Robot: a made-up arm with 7 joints.
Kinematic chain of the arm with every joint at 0, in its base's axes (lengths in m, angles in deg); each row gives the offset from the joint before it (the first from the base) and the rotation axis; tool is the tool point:
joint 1: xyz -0.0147 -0.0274 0.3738 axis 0 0.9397 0.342
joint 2: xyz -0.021 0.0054 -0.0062 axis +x
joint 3: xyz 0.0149 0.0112 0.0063 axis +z
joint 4: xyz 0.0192 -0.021 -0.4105 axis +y
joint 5: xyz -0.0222 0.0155 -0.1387 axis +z
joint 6: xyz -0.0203 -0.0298 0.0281 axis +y
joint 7: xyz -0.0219 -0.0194 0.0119 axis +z
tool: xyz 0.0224 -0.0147 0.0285
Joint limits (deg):
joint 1: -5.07..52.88
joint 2: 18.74..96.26
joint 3: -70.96..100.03
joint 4: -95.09..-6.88
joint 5: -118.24..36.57
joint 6: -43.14..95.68
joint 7: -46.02..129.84
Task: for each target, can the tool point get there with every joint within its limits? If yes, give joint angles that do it. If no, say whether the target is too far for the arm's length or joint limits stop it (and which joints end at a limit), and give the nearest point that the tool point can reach.
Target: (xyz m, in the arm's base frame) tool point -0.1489 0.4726 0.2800
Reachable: yes | joints 39.97 70.35 57.06 -62.88 -84.62 75.56 38.51
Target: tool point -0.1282 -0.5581 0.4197
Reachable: no: joint limits stop it (at a limit: joint 1, joint 2, joint 3, joint 4, joint 6) | nearest point -0.3176 -0.0766 0.1367 | short by 0.590 m
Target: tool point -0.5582 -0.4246 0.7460
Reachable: no: too far | nearest point -0.3938 -0.0839 0.1353 | short by 0.718 m
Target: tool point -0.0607 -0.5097 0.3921
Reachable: no: joint limits stop it (at a limit: joint 1, joint 2, joint 3, joint 4, joint 5, joint 6) | nearest point -0.3124 -0.0749 0.1359 | short by 0.564 m
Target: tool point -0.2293 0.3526 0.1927
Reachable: yes | joints 43.43 69.60 -23.06 -85.37 15.68 -31.66 29.51
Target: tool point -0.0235 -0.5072 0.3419
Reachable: no: joint limits stop it (at a limit: joint 1, joint 2, joint 3, joint 4, joint 5, joint 6) | nearest point -0.3121 -0.0758 0.1336 | short by 0.559 m
